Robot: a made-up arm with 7 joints.
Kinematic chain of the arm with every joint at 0, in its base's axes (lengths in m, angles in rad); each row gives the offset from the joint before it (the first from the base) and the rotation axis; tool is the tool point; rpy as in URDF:
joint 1: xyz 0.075 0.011 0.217 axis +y
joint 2: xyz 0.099 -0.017 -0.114 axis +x
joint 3: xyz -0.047 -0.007 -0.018 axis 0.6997 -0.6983 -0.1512
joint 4: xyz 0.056 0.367 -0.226 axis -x
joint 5: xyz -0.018 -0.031 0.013 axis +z
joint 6: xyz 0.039 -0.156 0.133 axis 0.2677 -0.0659 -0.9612
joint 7: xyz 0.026 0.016 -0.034 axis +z
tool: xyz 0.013 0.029 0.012 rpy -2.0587 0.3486 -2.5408
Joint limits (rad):
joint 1: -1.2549..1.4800
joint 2: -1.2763..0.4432
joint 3: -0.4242..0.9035
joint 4: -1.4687..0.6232
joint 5: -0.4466..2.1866
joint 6: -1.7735..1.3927
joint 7: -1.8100..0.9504
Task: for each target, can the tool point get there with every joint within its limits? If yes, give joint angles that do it. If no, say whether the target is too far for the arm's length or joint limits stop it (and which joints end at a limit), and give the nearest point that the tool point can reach.
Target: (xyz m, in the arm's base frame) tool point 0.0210 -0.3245 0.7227
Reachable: no: joint limits stop it (at a limit: joint 2, joint 3, joint 6) | nearest point 0.0417 0.0664 0.5289 | short by 0.437 m
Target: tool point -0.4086 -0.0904 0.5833
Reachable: no: joint limits stop it (at a limit: joint 1, joint 3, joint 5, joint 6) | nearest point -0.4652 -0.1116 0.2767 | short by 0.312 m
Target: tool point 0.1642 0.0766 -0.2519
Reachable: yes | joints 0.3823 -0.9331 -0.0133 0.2039 0.6097 0.1637 -1.5010
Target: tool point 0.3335 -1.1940 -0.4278
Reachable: no: too far | nearest point 0.2098 -0.4726 -0.1193 | short by 0.794 m
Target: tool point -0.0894 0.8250 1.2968
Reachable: no: too far | nearest point 0.0147 0.3916 0.6130 | short by 0.816 m
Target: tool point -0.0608 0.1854 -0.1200
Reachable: yes | joints 1.1002 -0.5540 0.7699 -0.6875 0.2048 -1.2706 -0.6688
